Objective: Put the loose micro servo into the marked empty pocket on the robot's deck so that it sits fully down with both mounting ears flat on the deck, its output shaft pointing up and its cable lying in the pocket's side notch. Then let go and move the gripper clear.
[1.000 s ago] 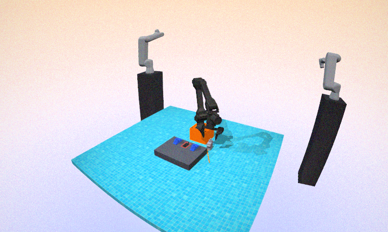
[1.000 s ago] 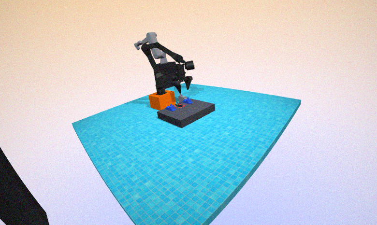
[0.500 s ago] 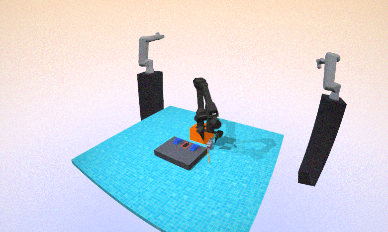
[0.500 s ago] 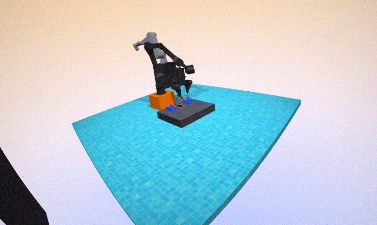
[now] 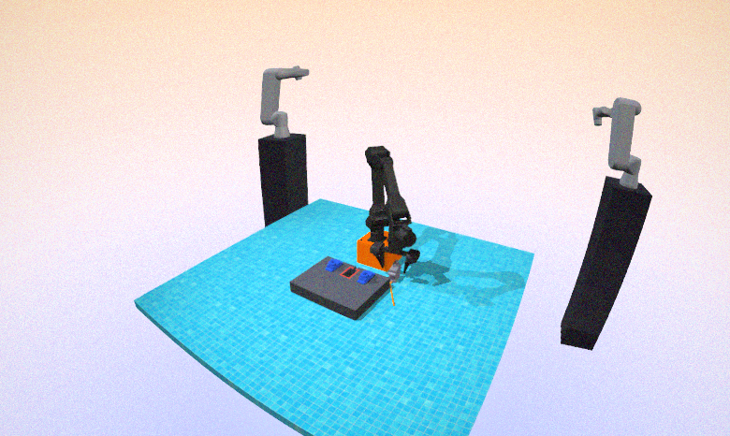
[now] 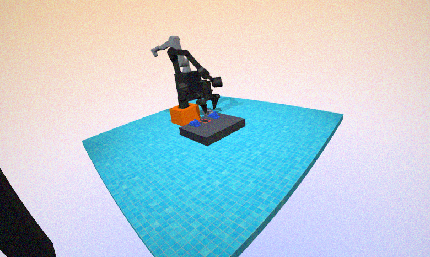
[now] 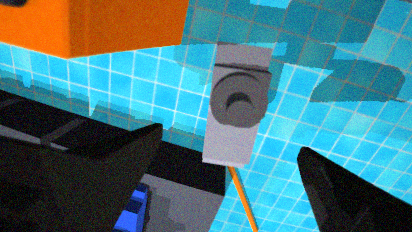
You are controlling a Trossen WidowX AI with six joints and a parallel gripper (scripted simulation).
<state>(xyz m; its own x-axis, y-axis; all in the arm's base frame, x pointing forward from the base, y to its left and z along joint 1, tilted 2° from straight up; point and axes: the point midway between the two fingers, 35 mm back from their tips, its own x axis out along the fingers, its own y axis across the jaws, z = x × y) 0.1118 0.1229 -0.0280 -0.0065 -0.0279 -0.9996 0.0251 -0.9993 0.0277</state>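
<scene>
Right now the dark grey deck is 19 cm ahead of my gripper tip, 16 cm to the right of it and 3 cm below it.
</scene>
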